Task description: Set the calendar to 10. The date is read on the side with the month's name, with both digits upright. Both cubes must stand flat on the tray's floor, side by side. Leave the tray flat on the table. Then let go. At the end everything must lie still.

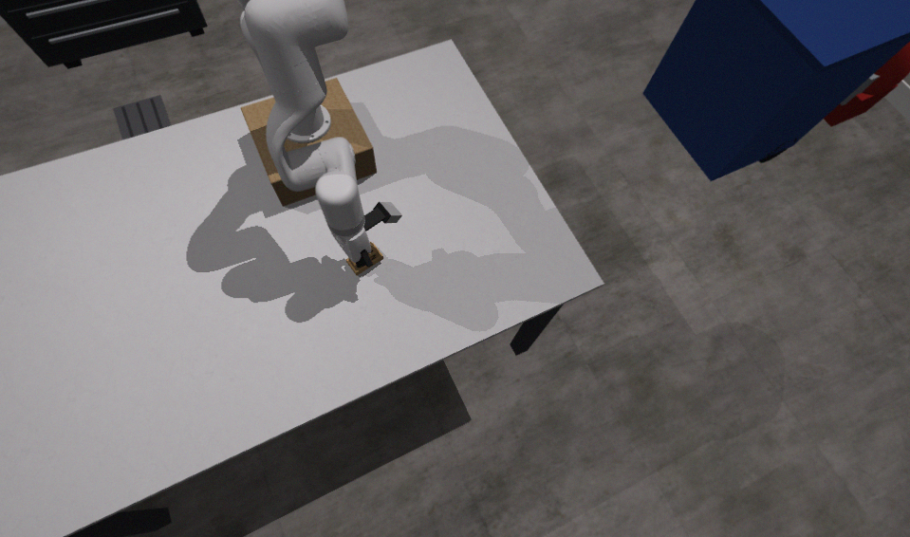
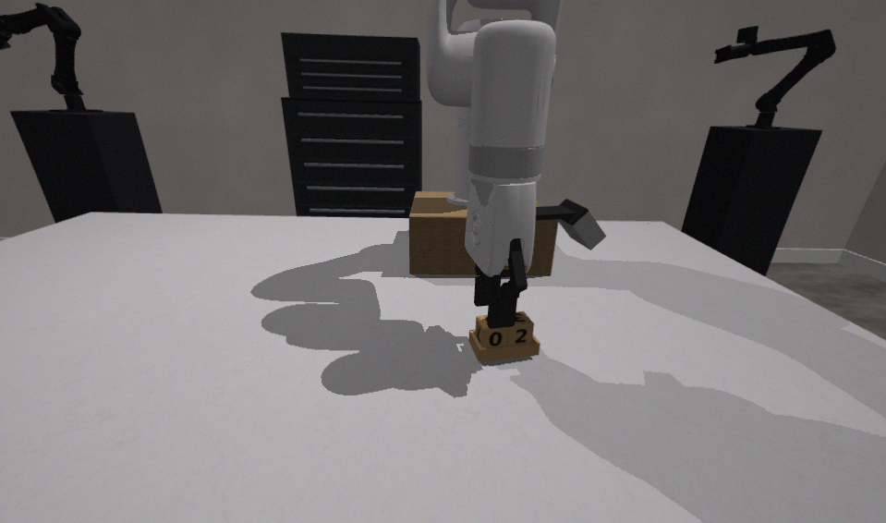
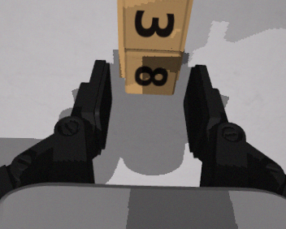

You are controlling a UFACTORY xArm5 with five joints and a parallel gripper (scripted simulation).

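The wooden calendar tray is 60 mm below my hand and 20 mm to the left of it.
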